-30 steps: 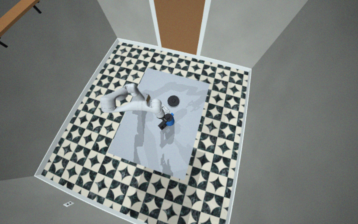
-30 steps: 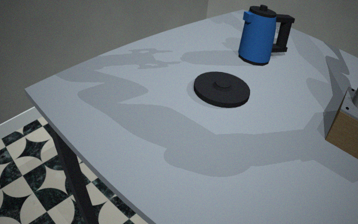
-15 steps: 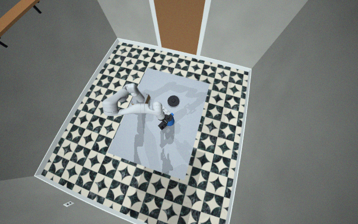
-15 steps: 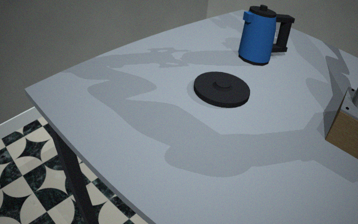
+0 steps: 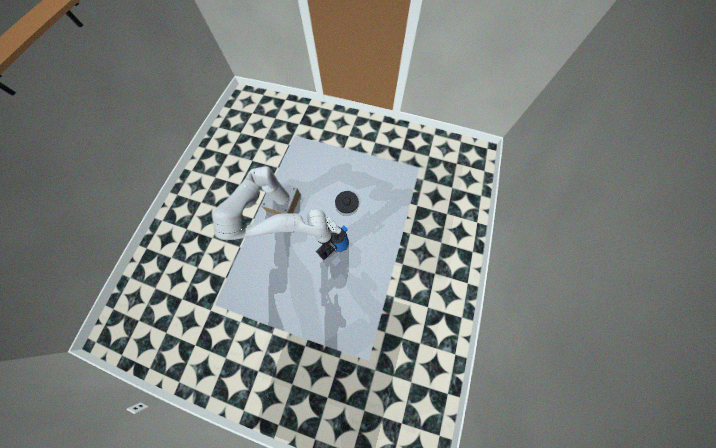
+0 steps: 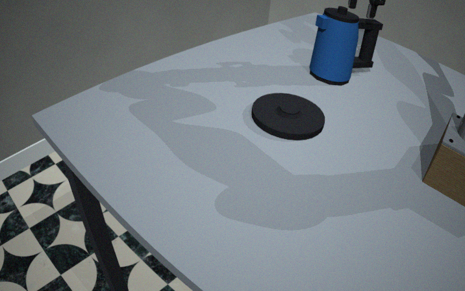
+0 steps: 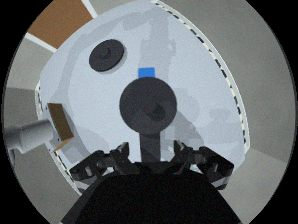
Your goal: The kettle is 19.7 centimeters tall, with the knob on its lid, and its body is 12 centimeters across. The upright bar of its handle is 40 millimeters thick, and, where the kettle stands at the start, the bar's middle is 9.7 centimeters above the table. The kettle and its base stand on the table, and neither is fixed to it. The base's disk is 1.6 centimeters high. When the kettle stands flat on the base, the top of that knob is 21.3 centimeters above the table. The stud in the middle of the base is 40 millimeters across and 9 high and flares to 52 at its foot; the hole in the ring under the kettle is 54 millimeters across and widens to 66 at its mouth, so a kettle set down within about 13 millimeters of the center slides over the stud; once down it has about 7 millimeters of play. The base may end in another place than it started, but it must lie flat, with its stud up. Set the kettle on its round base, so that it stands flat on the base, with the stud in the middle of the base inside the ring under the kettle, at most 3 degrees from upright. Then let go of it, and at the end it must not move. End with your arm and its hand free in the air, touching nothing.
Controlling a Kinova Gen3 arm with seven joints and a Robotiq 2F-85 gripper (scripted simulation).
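Right now my hand is 100 mm above the blue kettle, 30 mm to the right of it and 10 mm short of it. The rest, counted from my hand: round black base 320 mm to the left, 180 mm below, 70 mm behind.
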